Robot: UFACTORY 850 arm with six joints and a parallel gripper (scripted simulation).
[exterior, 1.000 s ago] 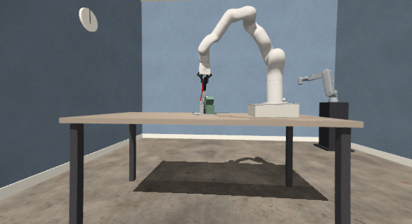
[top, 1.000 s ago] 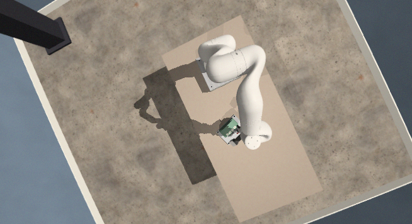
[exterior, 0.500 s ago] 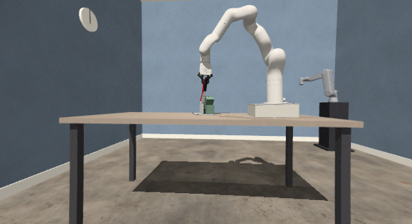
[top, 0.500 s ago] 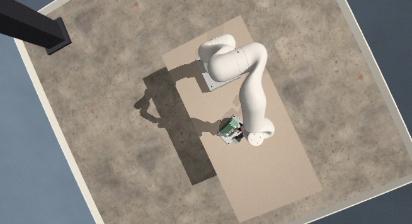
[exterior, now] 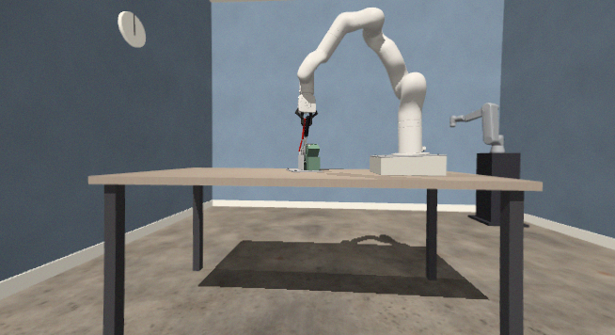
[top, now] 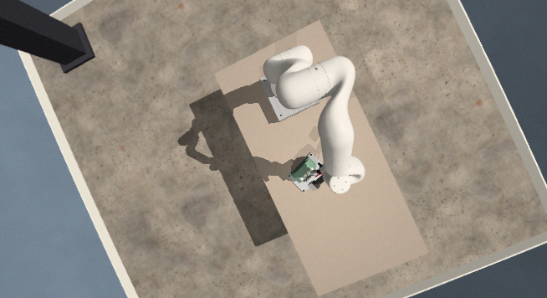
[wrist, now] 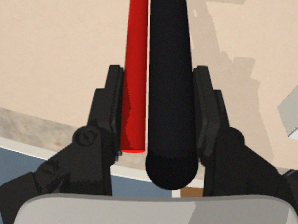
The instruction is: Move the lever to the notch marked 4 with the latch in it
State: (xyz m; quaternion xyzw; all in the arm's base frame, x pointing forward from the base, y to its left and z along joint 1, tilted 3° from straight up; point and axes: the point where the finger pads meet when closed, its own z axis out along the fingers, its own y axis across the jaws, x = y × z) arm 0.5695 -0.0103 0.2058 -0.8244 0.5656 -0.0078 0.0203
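The red bar lies 100 mm below my hand, 30 mm to the right of it and 30 mm ahead of it.
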